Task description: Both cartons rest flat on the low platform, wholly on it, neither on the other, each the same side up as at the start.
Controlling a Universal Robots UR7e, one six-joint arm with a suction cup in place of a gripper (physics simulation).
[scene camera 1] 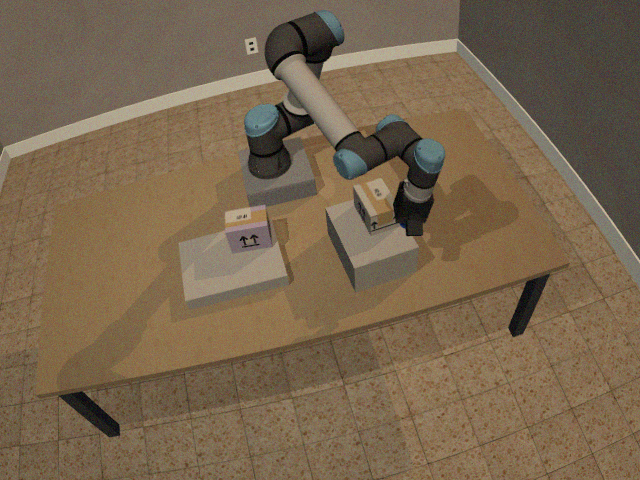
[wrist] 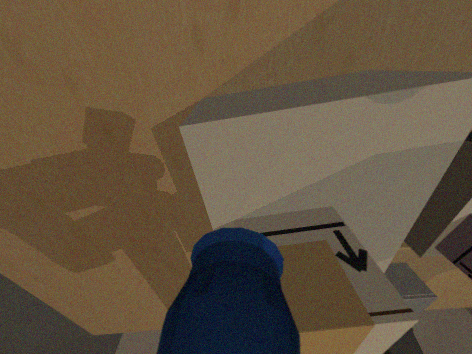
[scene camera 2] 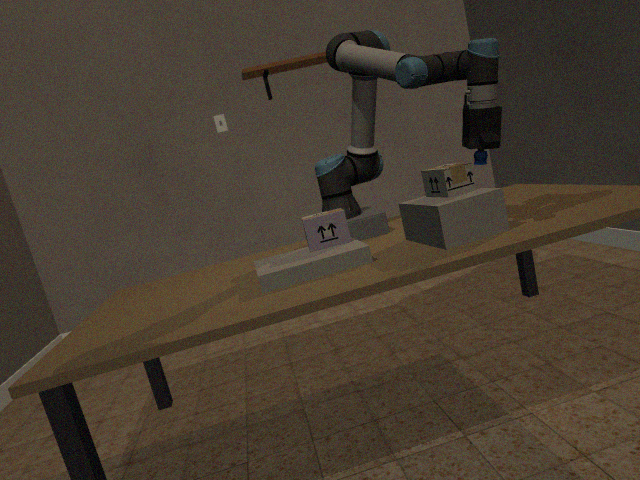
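Seen in the pictures: hand, its tool point: [scene camera 1: 405, 223] [wrist: 236, 265] [scene camera 2: 480, 163]; arm's base, origin of its link: [scene camera 1: 269, 164].
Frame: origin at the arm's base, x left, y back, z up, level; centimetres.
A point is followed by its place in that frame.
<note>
The white carton [scene camera 1: 364, 209] {x 30.0, y -35.9, z 10.9 cm} [scene camera 2: 435, 183] {x 29.7, y -34.3, z 8.1 cm} [wrist: 325, 285] {x 34.9, y -39.1, z 10.2 cm}, with tan tape and black arrows pointing up, rests on the high grey block [scene camera 1: 385, 266] {x 34.7, y -48.6, z 0.0 cm} [scene camera 2: 473, 222] {x 34.6, y -48.6, z -3.1 cm} [wrist: 260, 165] {x 38.8, y -43.4, z 3.8 cm}. The lilac carton [scene camera 1: 258, 238] {x -2.2, y -35.4, z 1.6 cm} [scene camera 2: 325, 231] {x -5.6, y -35.8, z 1.7 cm} [wrist: 457, 245] {x 0.8, y -29.4, z -1.6 cm} stands upright, its arrows up, at the back right of the low platform [scene camera 1: 237, 279] {x -9.1, y -46.6, z -3.3 cm} [scene camera 2: 310, 271] {x -11.4, y -50.3, z -5.9 cm}. My gripper [scene camera 1: 402, 224] [scene camera 2: 480, 158] [wrist: 237, 245], a blue suction cup, holds nothing. It is at the white carton's right end in both scene views, near the height of its top; whether they touch is hidden.
The arm's grey base block [scene camera 1: 281, 191] {x 4.0, y -11.7, z -2.6 cm} [scene camera 2: 369, 224] {x 9.0, y -10.7, z -3.3 cm} stands at the back, between and behind the two supports. A gap of wooden table [scene camera 1: 310, 258] {x 12.6, y -37.0, z -8.1 cm} separates the low platform from the taller block. A brown wall shelf [scene camera 2: 284, 66] is behind the arm.
</note>
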